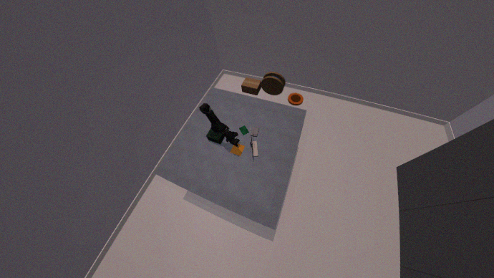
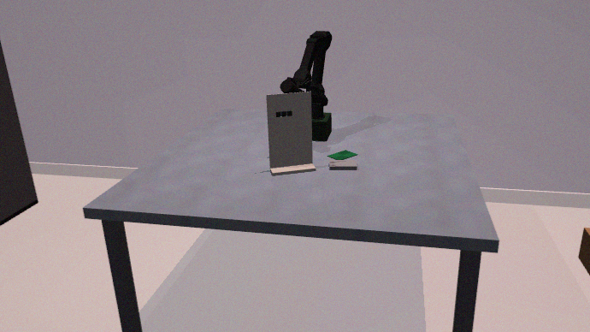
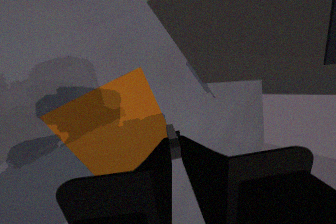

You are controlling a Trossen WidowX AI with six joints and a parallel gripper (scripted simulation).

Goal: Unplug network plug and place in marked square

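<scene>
Now: gripper tip 8 cm above the orange marked square and 1 cm past it. From my gripper tip the other things lie so: network plug: right at my gripper tip; then grey upright panel: 15 cm ahead, 5 cm to the left, 5 cm above; then small grey block: 25 cm to the left, 8 cm below, 8 cm ahead.
</scene>
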